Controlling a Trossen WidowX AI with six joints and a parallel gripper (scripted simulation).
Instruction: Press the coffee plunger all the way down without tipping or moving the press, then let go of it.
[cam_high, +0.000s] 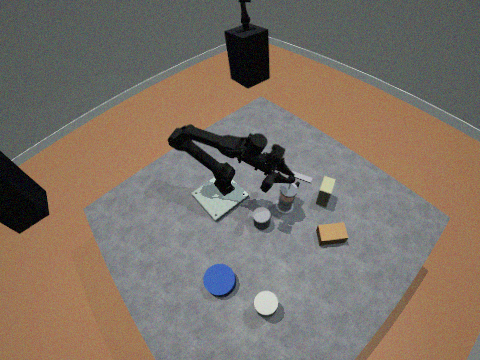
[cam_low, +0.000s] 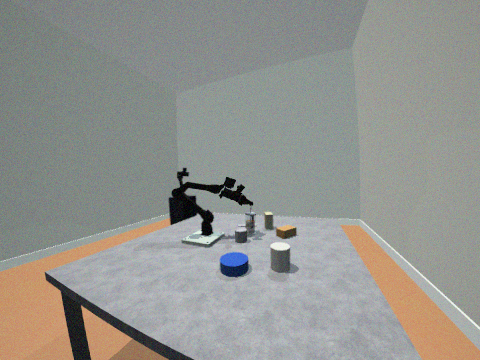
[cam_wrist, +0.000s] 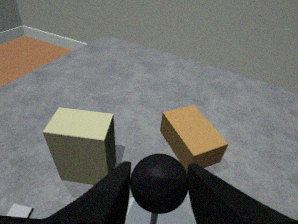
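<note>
Now: the coffee press 110 mm below my gripper tip, 10 mm to the left of it and 10 mm behind it. From my gripper tip the other things lie so: grey cylinder (170 mm below, 140 mm to the right, 20 mm behind); white cylinder (350 mm to the right, 260 mm ahead, 160 mm below).
</note>
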